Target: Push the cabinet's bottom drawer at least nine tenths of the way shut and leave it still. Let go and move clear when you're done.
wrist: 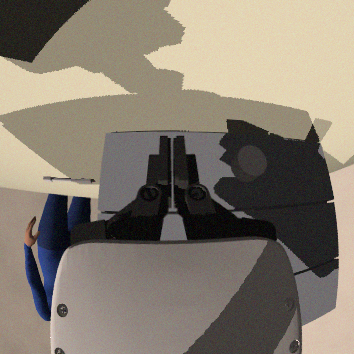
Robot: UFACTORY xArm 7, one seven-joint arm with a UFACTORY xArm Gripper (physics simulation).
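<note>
The cabinet (320,287) shows its grey front, upside down in the wrist view, with dark seams between the drawers. The bottom drawer (130,165) is the panel nearest the table top, above the first seam in the picture. Its round knob (252,160) is right of the fingers, in dark shadow. The drawer front looks about level with the panels beside it, but any small gap behind it cannot be seen. My gripper (171,151) is shut and empty, its fingertips over the drawer front near its table-side edge. Whether they touch it cannot be told. The gripper body hides part of the cabinet.
The beige table top (265,60) fills the upper part of the view, with shadows across it. A dark shape (35,25) is in the upper left corner. A thin grey object (69,179) lies near the table edge at left. A blue-clad figure (52,235) is beyond it.
</note>
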